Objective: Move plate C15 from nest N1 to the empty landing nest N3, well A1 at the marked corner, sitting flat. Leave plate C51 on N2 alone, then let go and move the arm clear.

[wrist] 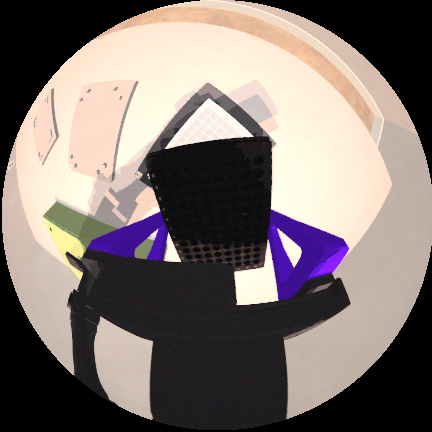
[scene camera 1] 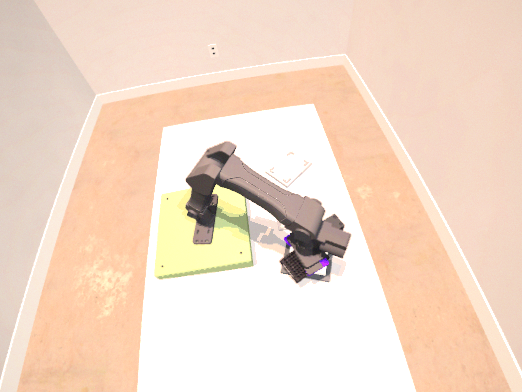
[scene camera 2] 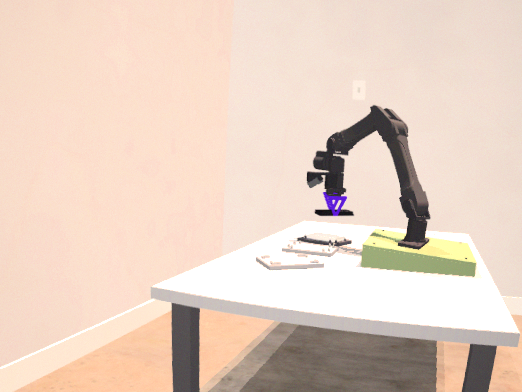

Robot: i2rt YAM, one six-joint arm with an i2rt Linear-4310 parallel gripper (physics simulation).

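Observation:
My gripper (scene camera 1: 306, 251) (scene camera 2: 335, 212) (wrist: 217, 214), with purple fingers, is shut on a black well plate (scene camera 1: 293, 267) (scene camera 2: 322, 212) (wrist: 215, 190). The plate hangs roughly level, well above a dark nest (scene camera 2: 344, 243) (wrist: 235, 109) that holds a white plate (scene camera 2: 325, 237) (wrist: 207, 117). In the wrist view, the black plate covers part of the white one. A pale nest (scene camera 2: 310, 247) (wrist: 100, 125) beside the dark nest bears no plate; the arm largely hides it in scene camera 1. Another pale, unoccupied nest (scene camera 1: 288, 169) (scene camera 2: 290, 261) (wrist: 44, 125) lies farther along the row. Labels and corner marks are not readable.
The arm's base stands on a thick yellow-green block (scene camera 1: 175, 250) (scene camera 2: 415, 262) (wrist: 75, 220) beside the row of nests. All stand on a white table (scene camera 1: 250, 340) (scene camera 2: 400, 305). The arm's shadow falls between the block and the nests.

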